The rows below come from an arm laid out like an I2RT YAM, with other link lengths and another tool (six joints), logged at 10 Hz.
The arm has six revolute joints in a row. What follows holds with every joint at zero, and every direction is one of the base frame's.
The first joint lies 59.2 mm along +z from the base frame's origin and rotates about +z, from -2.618 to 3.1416 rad.
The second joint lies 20.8 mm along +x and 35.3 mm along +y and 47.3 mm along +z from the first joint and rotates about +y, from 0 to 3.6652 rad.
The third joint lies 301 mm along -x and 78.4 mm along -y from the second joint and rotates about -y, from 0 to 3.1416 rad.
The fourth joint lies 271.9 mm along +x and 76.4 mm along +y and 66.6 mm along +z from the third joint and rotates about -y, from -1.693 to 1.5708 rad.
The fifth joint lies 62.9 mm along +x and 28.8 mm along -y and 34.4 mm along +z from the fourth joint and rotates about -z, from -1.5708 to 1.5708 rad.
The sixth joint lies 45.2 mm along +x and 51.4 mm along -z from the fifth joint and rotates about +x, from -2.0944 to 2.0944 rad.
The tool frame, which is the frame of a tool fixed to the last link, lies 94 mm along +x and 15 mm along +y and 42 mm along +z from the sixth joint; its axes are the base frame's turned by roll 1.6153, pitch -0.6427 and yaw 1.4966 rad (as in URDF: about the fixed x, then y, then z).
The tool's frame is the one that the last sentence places.
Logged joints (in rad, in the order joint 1, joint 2, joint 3, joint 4, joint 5, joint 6), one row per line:
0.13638 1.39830 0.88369 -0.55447 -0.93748 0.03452
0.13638 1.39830 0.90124 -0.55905 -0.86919 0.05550
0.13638 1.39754 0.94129 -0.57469 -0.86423 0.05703
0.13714 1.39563 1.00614 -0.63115 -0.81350 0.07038
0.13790 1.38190 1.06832 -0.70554 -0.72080 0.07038
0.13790 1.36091 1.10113 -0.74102 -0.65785 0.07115
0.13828 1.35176 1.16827 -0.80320 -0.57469 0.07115
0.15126 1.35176 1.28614 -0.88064 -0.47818 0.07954
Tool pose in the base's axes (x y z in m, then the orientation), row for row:
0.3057 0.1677 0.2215 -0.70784 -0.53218 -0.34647 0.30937
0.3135 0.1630 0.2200 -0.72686 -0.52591 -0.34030 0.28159
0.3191 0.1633 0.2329 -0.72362 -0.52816 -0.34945 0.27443
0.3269 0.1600 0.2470 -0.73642 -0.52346 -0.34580 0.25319
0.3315 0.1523 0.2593 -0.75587 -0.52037 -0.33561 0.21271
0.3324 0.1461 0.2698 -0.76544 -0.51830 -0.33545 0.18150
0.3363 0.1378 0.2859 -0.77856 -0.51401 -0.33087 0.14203
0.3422 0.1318 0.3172 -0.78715 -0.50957 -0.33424 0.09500
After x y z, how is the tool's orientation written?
As a quaternion, x y z w.
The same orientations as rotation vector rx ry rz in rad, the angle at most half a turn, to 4 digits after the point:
-1.8702 -1.4061 -0.9154
-1.9473 -1.4090 -0.9117
-1.9457 -1.4201 -0.9396
-2.0017 -1.4229 -0.9400
-2.0986 -1.4448 -0.9318
-2.1612 -1.4634 -0.9471
-2.2468 -1.4833 -0.9548
-2.3337 -1.5107 -0.9909

